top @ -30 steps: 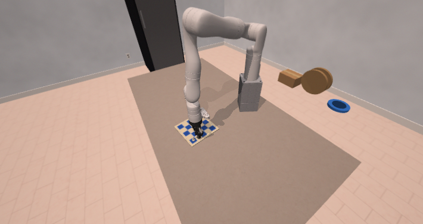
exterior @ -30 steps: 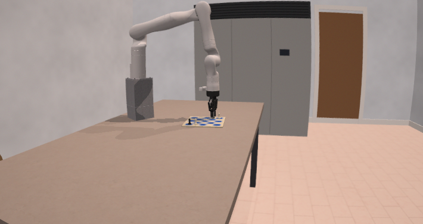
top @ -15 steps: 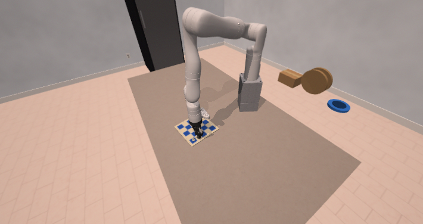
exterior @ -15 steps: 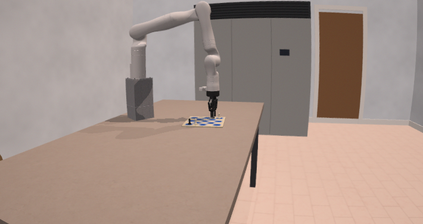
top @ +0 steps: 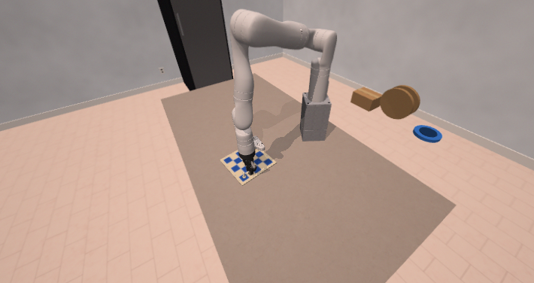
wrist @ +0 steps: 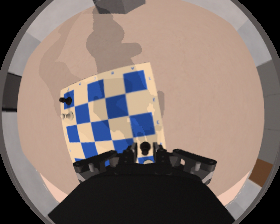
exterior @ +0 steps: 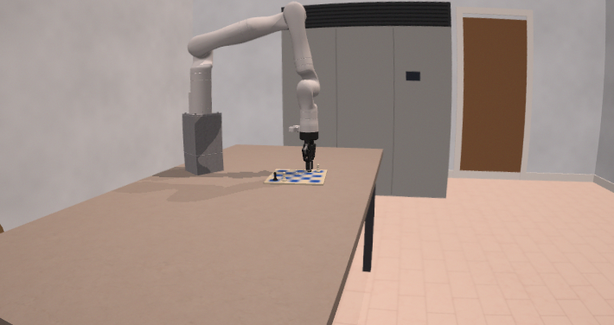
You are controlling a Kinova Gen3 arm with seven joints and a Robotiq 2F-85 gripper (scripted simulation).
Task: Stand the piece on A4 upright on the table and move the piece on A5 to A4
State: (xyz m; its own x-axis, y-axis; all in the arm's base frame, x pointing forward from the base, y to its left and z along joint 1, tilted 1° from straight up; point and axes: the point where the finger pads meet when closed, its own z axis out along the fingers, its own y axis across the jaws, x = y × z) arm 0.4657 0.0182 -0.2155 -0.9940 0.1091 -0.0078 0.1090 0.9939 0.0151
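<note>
Right now the cream chessboard is 40 mm behind my hand, 80 mm to the right of it and 30 mm below it.
</note>
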